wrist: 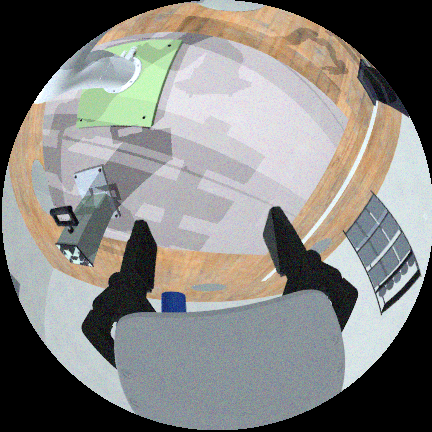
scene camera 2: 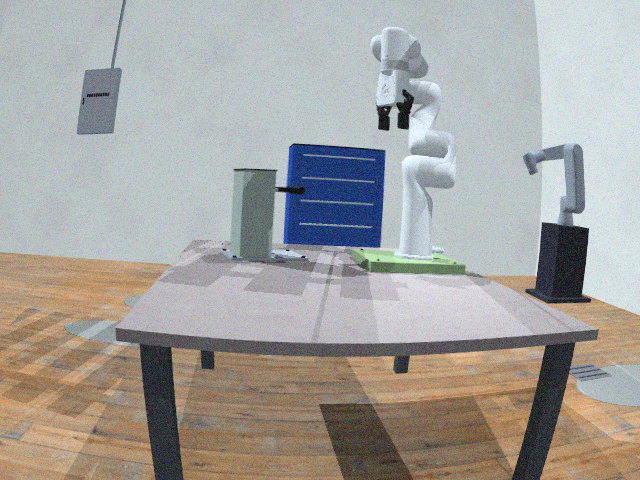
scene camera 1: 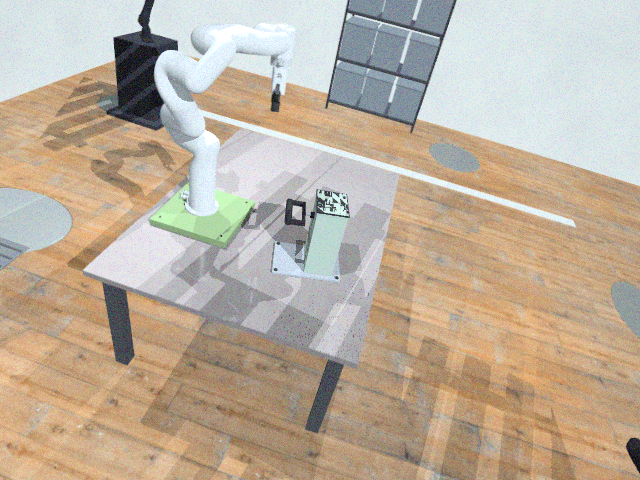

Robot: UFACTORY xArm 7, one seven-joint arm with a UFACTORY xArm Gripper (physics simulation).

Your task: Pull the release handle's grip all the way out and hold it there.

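Observation:
The release handle's grip, a black rectangular loop (scene camera 1: pixel 303 212) (scene camera 2: pixel 295 190) (wrist: pixel 74 216), stands out from the side of a pale green upright housing (scene camera 1: pixel 325 242) (scene camera 2: pixel 253 214) (wrist: pixel 90 225), near its top, on the side toward the robot's base. The housing has a black-and-white patterned top and stands on a light base plate (scene camera 1: pixel 285 262) (wrist: pixel 89 178). My gripper (scene camera 1: pixel 275 109) (scene camera 2: pixel 393 128) (wrist: pixel 208 227) is open and empty, fingers pointing down, high above the table and well apart from the grip. In the wrist view the grip and housing lie left of the fingers.
The arm's green base plate (scene camera 1: pixel 174 222) (scene camera 2: pixel 413 266) (wrist: pixel 125 110) is on the table (scene camera 1: pixel 155 258) (scene camera 2: pixel 330 315) (wrist: pixel 280 140), across from the housing. Behind the table in scene camera 2 stands a blue cabinet (scene camera 2: pixel 336 191). A shelf rack (scene camera 1: pixel 427 82) and a second arm on a black pedestal (scene camera 1: pixel 139 77) (scene camera 2: pixel 560 258) stand farther off.

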